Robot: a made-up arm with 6 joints. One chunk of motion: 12 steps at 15 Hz.
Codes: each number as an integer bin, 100 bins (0 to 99) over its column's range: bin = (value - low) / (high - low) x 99, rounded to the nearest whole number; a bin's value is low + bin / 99 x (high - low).
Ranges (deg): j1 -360.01..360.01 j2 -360.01..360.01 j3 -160..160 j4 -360.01..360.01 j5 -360.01..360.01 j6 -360.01..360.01
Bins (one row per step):
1: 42 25 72 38 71 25
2: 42 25 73 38 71 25
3: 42 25 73 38 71 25
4: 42 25 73 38 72 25
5: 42 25 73 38 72 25
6: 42 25 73 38 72 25
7: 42 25 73 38 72 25
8: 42 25 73 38 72 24
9: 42 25 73 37 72 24
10: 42 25 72 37 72 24
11: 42 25 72 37 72 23
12: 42 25 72 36 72 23
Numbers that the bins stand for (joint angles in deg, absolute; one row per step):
1: -54.55 -178.19 72.73 -83.64 156.37 -178.19
2: -54.55 -178.19 75.96 -83.64 156.37 -178.19
3: -54.55 -178.19 75.96 -83.64 156.37 -178.19
4: -54.55 -178.19 75.96 -83.64 163.64 -178.19
5: -54.55 -178.19 75.96 -83.64 163.64 -178.19
6: -54.55 -178.19 75.96 -83.64 163.64 -178.19
7: -54.55 -178.19 75.96 -83.64 163.64 -178.19
8: -54.55 -178.19 75.96 -83.64 163.64 -185.46
9: -54.55 -178.19 75.96 -90.91 163.64 -185.46
10: -54.55 -178.19 72.73 -90.91 163.64 -185.46
11: -54.55 -178.19 72.73 -90.91 163.64 -192.73
12: -54.55 -178.19 72.73 -98.18 163.64 -192.73

